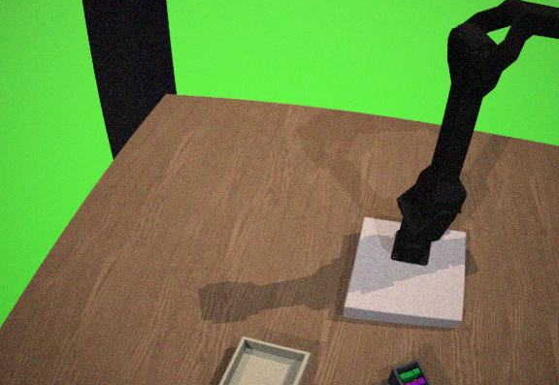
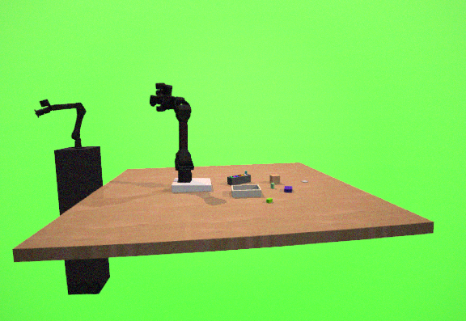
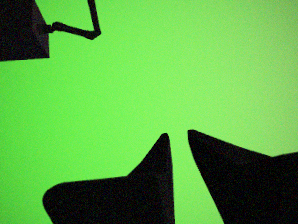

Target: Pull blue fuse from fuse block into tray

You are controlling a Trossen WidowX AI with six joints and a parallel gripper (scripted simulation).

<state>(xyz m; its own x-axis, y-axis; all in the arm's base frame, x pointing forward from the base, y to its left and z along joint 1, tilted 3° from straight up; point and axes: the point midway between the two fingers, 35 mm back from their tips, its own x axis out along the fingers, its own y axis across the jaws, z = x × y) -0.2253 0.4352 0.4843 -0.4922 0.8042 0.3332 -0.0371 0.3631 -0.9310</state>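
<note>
Now: the blue fuse 500 mm below my gripper tip, 500 mm ahead of it and 420 mm to the right of it. From my gripper tip the other things lie so: red fuse: 520 mm ahead, 500 mm below, 410 mm to the right; then purple fuse: 500 mm below, 490 mm ahead, 430 mm to the right; then tan cube: 700 mm ahead, 500 mm below, 440 mm to the right.
</note>
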